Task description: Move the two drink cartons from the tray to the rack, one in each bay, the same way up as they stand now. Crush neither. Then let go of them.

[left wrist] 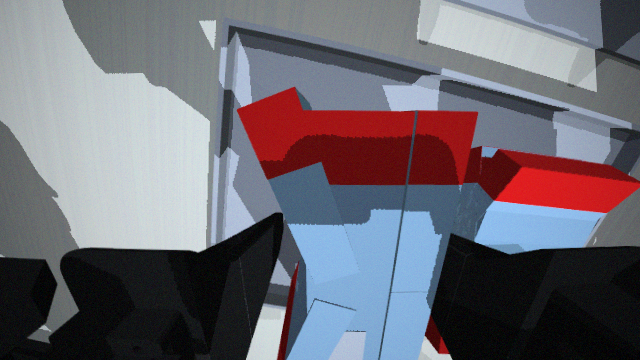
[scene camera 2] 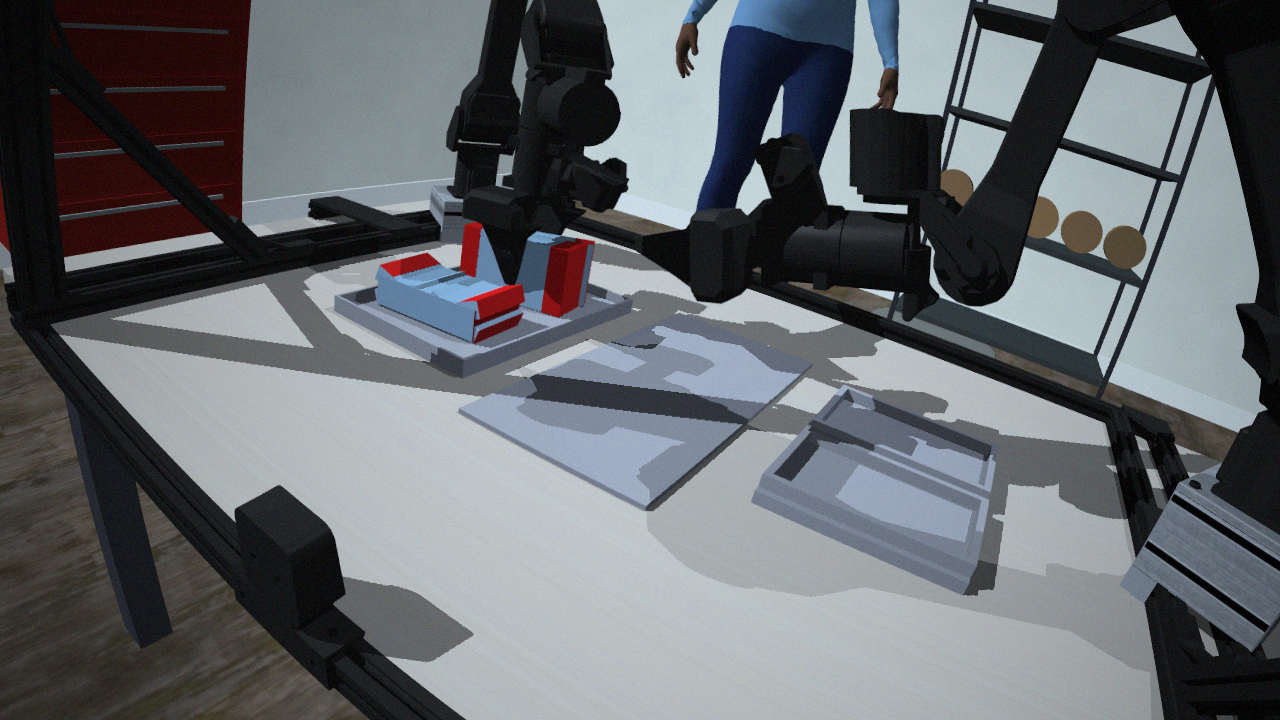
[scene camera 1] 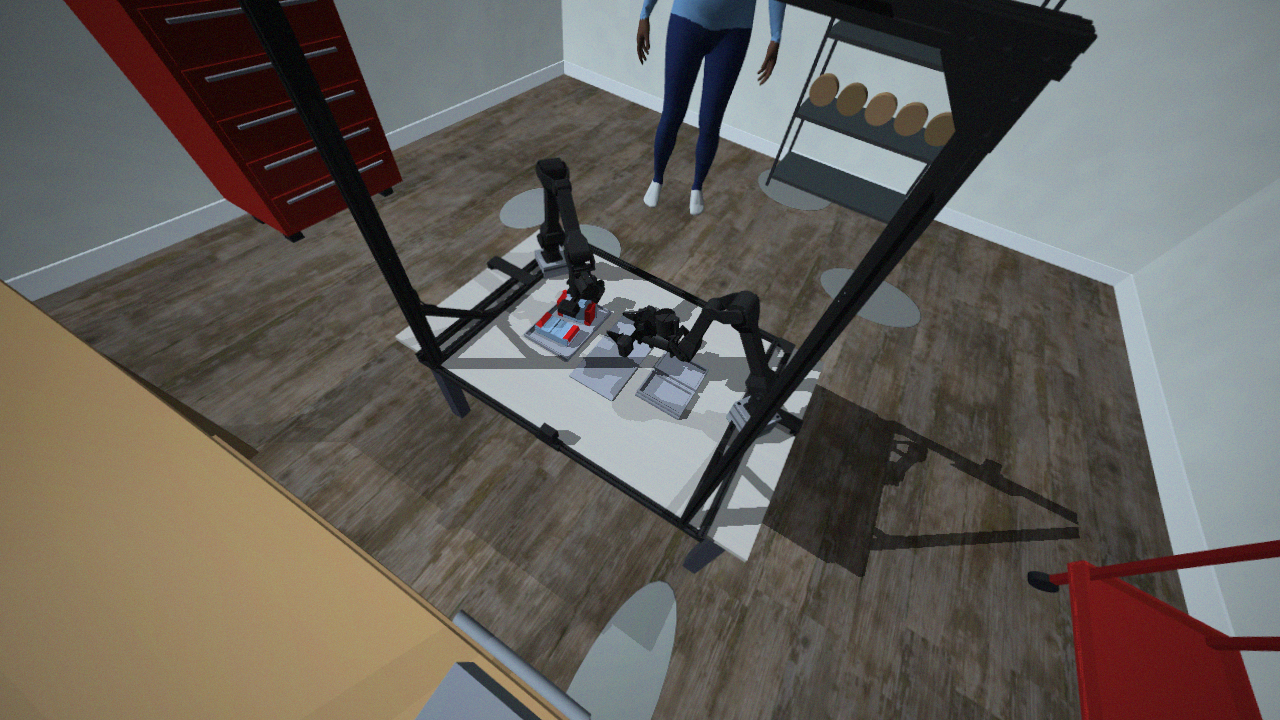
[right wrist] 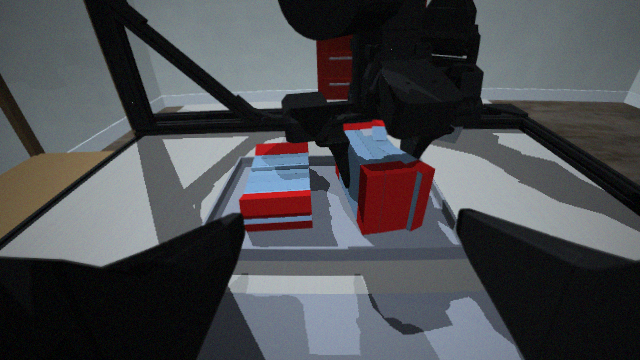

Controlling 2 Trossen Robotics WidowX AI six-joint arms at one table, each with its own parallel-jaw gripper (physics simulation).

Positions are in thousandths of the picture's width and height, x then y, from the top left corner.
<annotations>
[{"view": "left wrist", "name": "my left gripper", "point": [529,612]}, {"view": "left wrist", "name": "flat grey mat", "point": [948,93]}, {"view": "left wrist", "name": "shallow walled tray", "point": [402,171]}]
</annotations>
